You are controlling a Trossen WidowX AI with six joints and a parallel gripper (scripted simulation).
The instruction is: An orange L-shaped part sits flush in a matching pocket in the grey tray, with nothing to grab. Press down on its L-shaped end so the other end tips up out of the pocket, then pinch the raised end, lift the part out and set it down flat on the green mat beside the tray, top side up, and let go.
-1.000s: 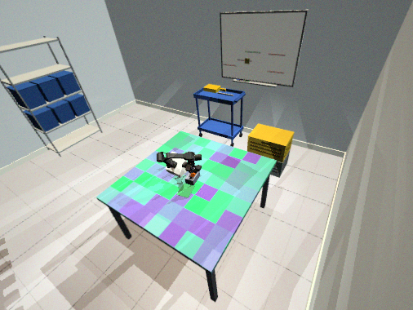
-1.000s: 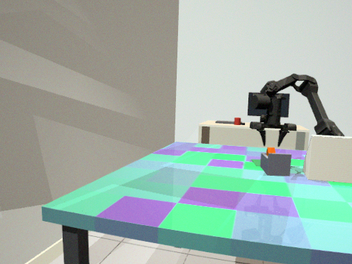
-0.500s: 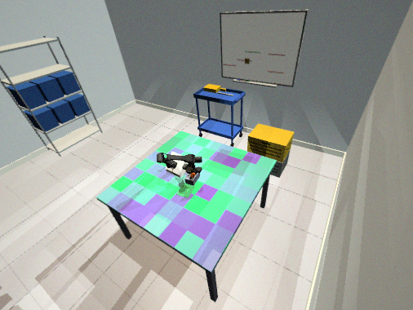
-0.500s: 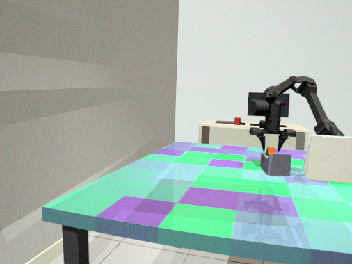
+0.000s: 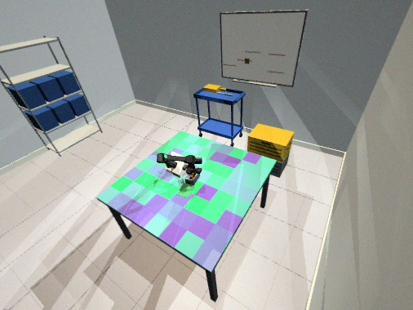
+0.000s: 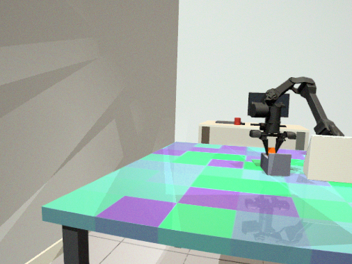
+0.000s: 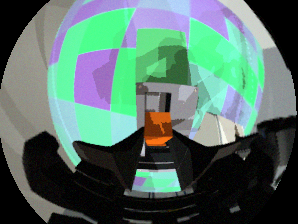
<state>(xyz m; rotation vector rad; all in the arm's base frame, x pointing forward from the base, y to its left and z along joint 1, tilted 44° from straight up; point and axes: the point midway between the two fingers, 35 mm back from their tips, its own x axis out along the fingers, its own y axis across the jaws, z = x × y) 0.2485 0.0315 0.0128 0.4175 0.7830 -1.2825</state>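
My gripper tip is 140 mm to the left of the green mat, 80 mm above it and 30 mm short of it. Round my gripper tip: orange L-shaped part: 30 mm to the left, 30 mm below, 30 mm behind.
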